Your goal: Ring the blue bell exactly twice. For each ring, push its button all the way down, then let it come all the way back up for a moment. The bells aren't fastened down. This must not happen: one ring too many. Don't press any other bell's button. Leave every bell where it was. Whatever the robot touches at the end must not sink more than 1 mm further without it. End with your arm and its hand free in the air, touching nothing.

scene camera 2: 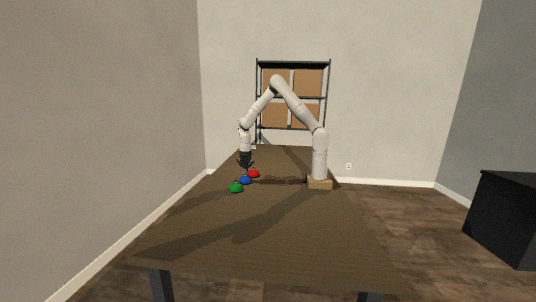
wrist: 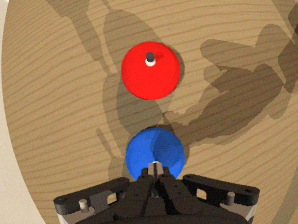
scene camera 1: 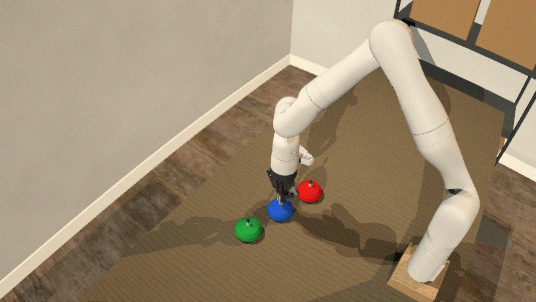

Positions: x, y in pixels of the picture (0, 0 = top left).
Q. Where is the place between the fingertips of my gripper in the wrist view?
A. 155, 171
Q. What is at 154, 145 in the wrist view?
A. A blue bell.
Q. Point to a red bell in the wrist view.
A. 147, 78
